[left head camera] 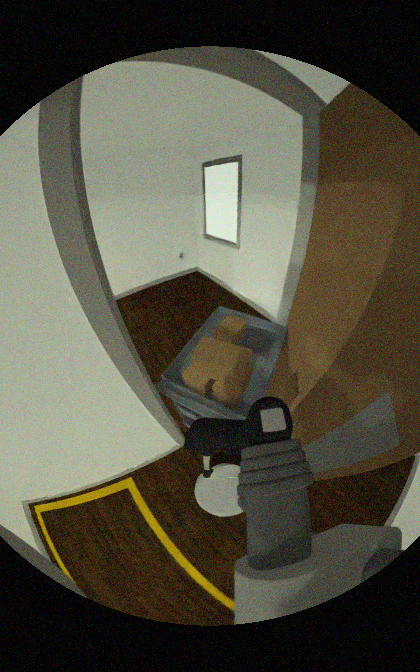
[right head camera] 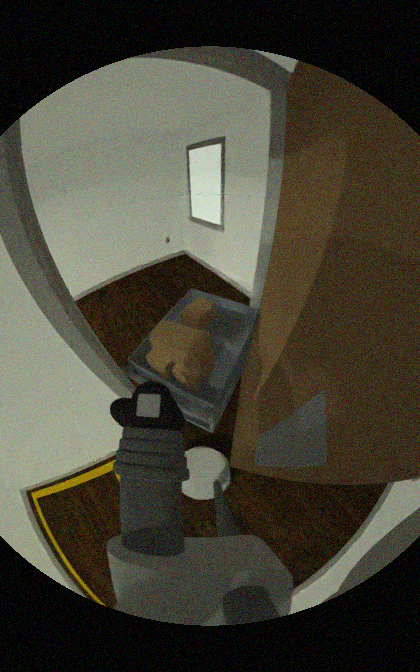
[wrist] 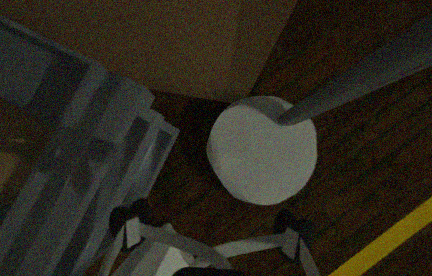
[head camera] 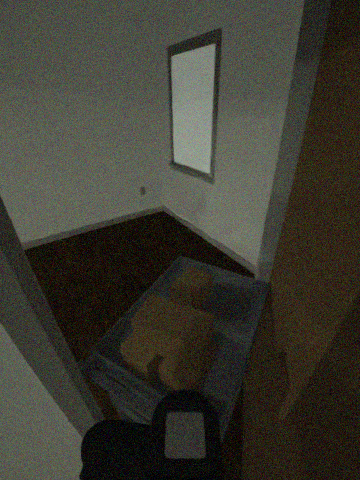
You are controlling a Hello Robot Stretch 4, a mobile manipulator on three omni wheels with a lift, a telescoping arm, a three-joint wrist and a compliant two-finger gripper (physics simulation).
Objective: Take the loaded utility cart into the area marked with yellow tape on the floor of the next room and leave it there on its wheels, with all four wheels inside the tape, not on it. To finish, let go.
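Pixels of known places: gripper, fingertip midpoint: (wrist: 212, 220); robot's base at its link origin: (right head camera: 202, 471) (wrist: 256, 150).
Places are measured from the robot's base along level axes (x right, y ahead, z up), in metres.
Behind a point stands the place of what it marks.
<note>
The grey-blue utility cart (head camera: 125, 389) @(x -0.166, y 0.411, z 0.836 m) (left head camera: 197, 406) (right head camera: 200, 412) @(x 0.042, y 0.282, z 0.836 m) (wrist: 100, 125) @(x 0.016, y 0.309, z 0.836 m) stands upright in the doorway. A large brown box (head camera: 165, 320) @(x -0.050, y 0.521, z 1.002 m) (left head camera: 220, 350) (right head camera: 180, 335) @(x -0.021, y 0.529, z 1.002 m) and a smaller box (head camera: 192, 285) @(x 0.039, y 0.788, z 0.884 m) (left head camera: 231, 327) (right head camera: 198, 311) @(x 0.040, y 0.783, z 0.884 m) lie in its top tray. Its wheels are hidden. My gripper (wrist: 212, 220) @(x -0.085, y 0.184, z 0.892 m) is open, with a wide gap between the fingertips. In the wrist view the left fingertip is at the cart's near edge, and the right one is over the floor. The yellow tape (left head camera: 85, 495) (right head camera: 75, 481) @(x -1.176, y -0.292, z -0.027 m) (wrist: 390, 240) @(x -0.409, y -0.545, z -0.027 m) lies on the near side of the doorway, at the lower left in the head side views; the cart is outside it.
A brown door (head camera: 310, 200) @(x 0.345, y 0.665, z 1.297 m) (left head camera: 350, 300) (right head camera: 310, 300) @(x 0.266, y 0.324, z 1.335 m) stands close along the cart's right side. The grey left door jamb (head camera: 30, 300) @(x -0.297, y 0.403, z 1.205 m) (left head camera: 60, 200) is close to its left. A round white disc (left head camera: 217, 495) (right head camera: 205, 475) @(x 0.031, y -0.017, z 0.187 m) (wrist: 262, 155) @(x -0.025, y 0.008, z 0.187 m) is low near the cart's near end.
</note>
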